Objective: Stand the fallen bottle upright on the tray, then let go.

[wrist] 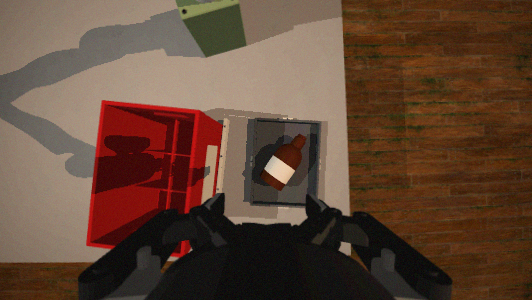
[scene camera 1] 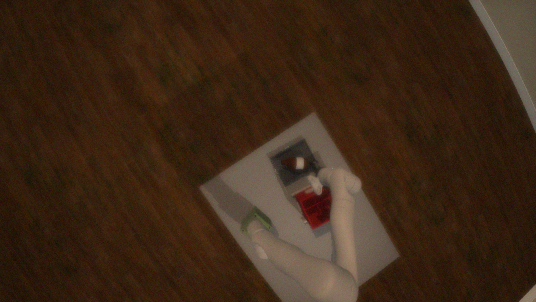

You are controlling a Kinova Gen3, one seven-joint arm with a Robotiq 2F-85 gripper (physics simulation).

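Places are measured from the arm's base along level axes (x right, y ahead, z up), in centimetres.
Pixels of known places: gripper, fingertip midpoint: (wrist: 265,202) (scene camera 1: 314,172); arm's base at its link origin: (scene camera 1: 256,227).
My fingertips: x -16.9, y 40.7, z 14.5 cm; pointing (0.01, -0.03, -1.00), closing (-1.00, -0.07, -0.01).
For each thing: its middle in the pictures, then the offset to it from my fingertips. "*": a spot on its surface instead. Level surfaces: height alone.
- brown bottle with a white label, body centre: (wrist: 286,159) (scene camera 1: 293,162) dx -5.5, dy -3.7, dz -24.6 cm
- dark grey tray at a spot on its surface: (wrist: 285,203) * dx -6.8, dy +9.3, dz -27.2 cm
- red divided crate at the middle of its body: (wrist: 172,171) (scene camera 1: 322,200) dx +22.7, dy +1.8, dz -20.1 cm
- pale table top at its surface level: dz -28.8 cm
A brown bottle with a white label (scene camera 1: 299,163) (wrist: 280,169) lies on its side in the dark grey tray (scene camera 1: 300,145) (wrist: 285,203). In the wrist view its neck points up and to the right, and its base is toward the lower left. My gripper (wrist: 265,202) is open, with nothing between its fingers. In the wrist view its fingertips stand apart at the near edge of the tray, below the bottle. In the scene view the gripper is small and dark beside the tray's right side, and its fingers are hard to make out.
A red divided crate (scene camera 1: 313,209) (wrist: 97,172) stands beside the tray, partly under my arm in the scene view. A green block-shaped mount (scene camera 1: 256,218) (wrist: 215,31) carries the arm's base. All stand on a pale table top (scene camera 1: 240,175) (wrist: 295,75), with brown wooden floor around it.
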